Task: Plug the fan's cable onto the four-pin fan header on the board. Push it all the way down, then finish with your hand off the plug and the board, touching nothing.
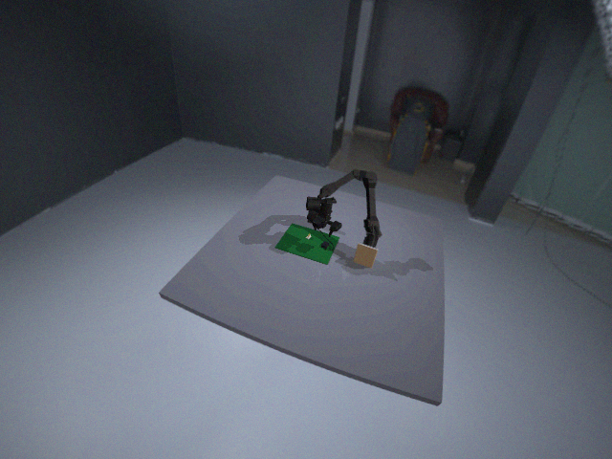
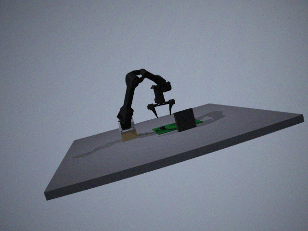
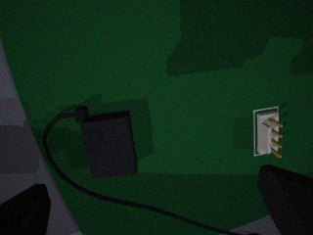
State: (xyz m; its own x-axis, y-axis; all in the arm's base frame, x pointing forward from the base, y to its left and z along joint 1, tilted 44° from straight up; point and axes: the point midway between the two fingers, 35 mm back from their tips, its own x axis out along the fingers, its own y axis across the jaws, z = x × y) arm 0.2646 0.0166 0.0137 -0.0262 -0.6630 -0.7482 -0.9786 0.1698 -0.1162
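The fan plug is 70 mm below my gripper tip and 30 mm behind it. The rest, counted from my gripper tip: green board: 100 mm below, 70 mm ahead, 10 mm to the left; dark square fan: 180 mm to the right, 90 mm ahead, 30 mm below.
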